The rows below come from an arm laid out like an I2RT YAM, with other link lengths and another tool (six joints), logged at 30 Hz.
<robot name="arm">
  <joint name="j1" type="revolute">
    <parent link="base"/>
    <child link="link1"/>
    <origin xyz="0 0 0.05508"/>
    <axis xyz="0 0 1"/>
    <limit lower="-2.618" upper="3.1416"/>
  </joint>
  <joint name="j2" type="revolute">
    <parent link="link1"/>
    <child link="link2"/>
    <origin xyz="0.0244 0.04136 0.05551"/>
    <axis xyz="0 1 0"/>
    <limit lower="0" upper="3.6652"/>
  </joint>
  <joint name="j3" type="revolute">
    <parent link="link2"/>
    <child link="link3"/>
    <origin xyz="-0.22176 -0.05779 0"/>
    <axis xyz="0 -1 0"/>
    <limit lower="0" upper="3.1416"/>
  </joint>
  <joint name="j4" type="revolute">
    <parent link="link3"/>
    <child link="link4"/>
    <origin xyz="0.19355 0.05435 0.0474"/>
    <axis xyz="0 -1 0"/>
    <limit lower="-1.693" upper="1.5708"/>
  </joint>
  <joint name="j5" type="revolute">
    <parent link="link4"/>
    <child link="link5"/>
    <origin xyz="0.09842 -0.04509 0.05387"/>
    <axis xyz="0 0 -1"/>
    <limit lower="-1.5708" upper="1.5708"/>
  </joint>
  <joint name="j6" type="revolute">
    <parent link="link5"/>
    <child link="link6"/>
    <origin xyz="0.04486 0 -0.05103"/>
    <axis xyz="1 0 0"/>
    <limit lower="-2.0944" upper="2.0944"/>
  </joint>
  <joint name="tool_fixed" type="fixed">
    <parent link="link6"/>
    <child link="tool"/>
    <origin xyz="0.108 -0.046 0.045" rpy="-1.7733 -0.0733 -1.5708"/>
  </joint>
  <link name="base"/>
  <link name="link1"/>
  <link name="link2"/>
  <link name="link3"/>
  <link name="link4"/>
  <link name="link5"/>
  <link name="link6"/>
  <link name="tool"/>
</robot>
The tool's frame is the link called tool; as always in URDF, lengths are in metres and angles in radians.
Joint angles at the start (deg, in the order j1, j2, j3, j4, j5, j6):
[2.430, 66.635, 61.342, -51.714, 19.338, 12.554]
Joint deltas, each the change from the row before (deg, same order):
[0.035, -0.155, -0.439, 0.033, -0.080, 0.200]
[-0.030, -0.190, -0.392, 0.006, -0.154, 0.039]
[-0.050, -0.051, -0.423, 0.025, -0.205, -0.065]
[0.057, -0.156, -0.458, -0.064, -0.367, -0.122]
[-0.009, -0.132, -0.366, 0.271, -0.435, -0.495]
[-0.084, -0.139, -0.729, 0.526, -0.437, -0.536]
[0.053, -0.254, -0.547, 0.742, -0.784, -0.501]
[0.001, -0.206, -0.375, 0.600, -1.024, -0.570]
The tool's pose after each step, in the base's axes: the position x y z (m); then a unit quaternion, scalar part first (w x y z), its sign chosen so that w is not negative. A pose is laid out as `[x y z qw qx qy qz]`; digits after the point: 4 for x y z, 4 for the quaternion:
[0.2898 -0.0969 0.1731 0.0514 -0.6056 0.7616 -0.2247]
[0.2887 -0.0968 0.1714 0.0510 -0.6061 0.7618 -0.2228]
[0.2879 -0.0966 0.1688 0.0494 -0.6075 0.7617 -0.2199]
[0.2869 -0.0955 0.1660 0.0485 -0.6105 0.7604 -0.2160]
[0.2874 -0.0943 0.1647 0.0495 -0.6148 0.7574 -0.2143]
[0.2876 -0.0934 0.1618 0.0495 -0.6190 0.7545 -0.2122]
[0.2894 -0.0910 0.1606 0.0553 -0.6241 0.7504 -0.2106]
[0.2913 -0.0882 0.1596 0.0619 -0.6299 0.7458 -0.2076]

